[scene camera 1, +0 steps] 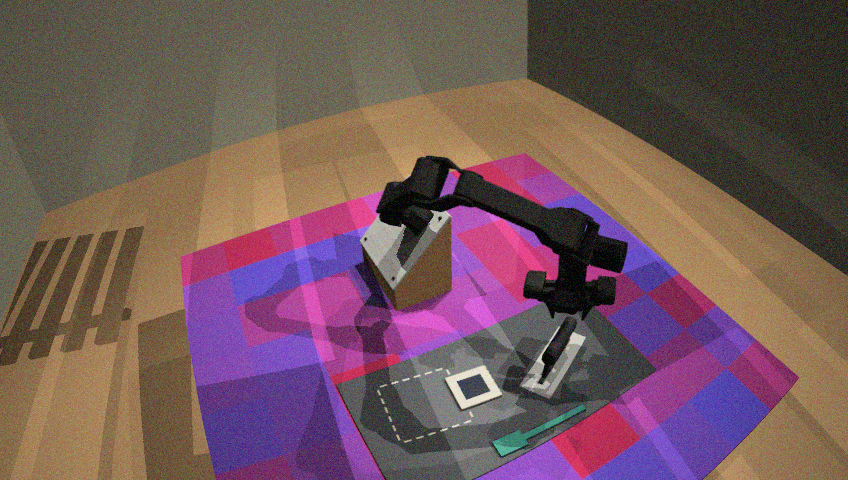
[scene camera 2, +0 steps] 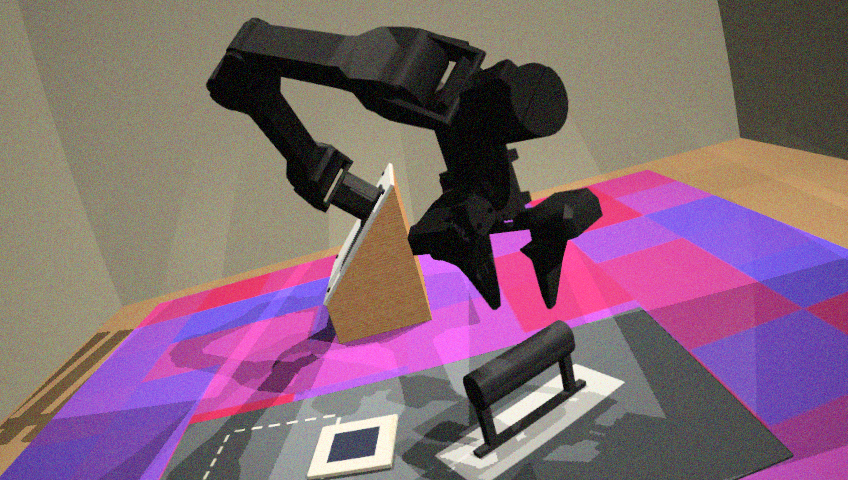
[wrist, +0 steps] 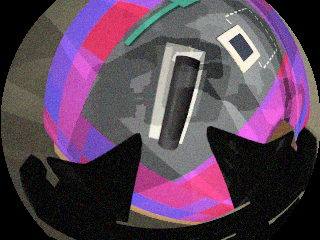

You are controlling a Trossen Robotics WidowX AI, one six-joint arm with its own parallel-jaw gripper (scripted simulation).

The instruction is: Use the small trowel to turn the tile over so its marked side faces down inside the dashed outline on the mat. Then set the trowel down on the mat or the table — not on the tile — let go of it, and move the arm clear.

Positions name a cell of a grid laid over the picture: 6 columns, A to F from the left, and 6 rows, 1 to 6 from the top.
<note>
My gripper (scene camera 2: D4) is open, holding nothing. Also in view: a tile (scene camera 1: D5), a trowel (scene camera 1: D5) and a grey mat (scene camera 2: E6).
The tile shows as well in the wrist view (wrist: E2). The trowel is seen too in the wrist view (wrist: D2). My gripper shows as well in scene camera 1 (scene camera 1: E4) and in the wrist view (wrist: D4).
</note>
